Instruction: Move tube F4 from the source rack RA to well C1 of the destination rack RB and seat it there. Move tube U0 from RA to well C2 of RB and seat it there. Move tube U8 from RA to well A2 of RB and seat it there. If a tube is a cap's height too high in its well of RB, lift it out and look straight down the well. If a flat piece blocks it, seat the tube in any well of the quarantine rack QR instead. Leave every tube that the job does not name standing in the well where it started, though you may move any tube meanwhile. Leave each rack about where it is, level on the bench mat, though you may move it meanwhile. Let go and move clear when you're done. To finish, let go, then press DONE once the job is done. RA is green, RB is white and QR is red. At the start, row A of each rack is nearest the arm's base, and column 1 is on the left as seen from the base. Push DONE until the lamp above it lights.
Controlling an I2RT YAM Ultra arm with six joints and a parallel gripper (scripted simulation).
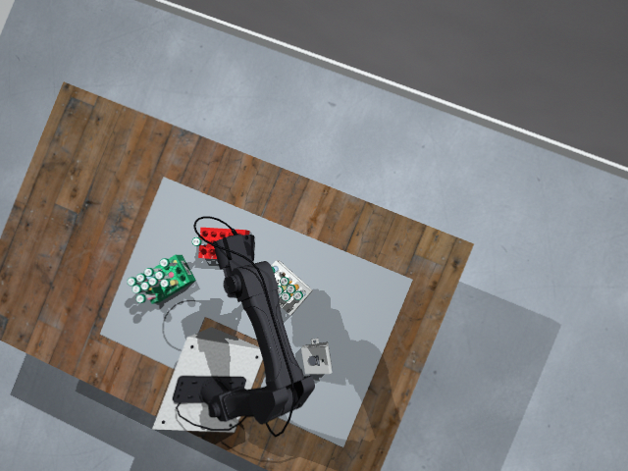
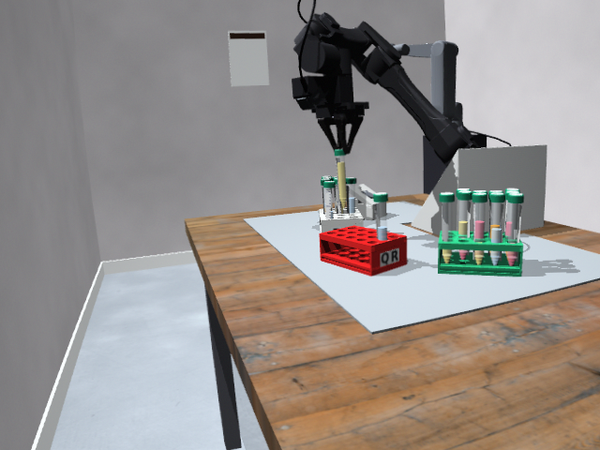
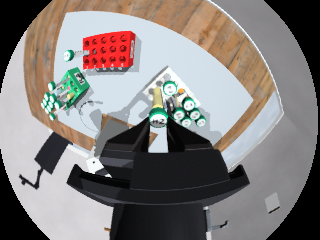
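Right now my hand is 10 mm short of the tube with yellow filling and 60 mm above it. Also, from my hand: red rack QR: 50 mm ahead, 160 mm to the left, 160 mm below; tube: 40 mm ahead, 200 mm to the left, 120 mm below; white rack RB: 10 mm behind, 40 mm to the right, 160 mm below.
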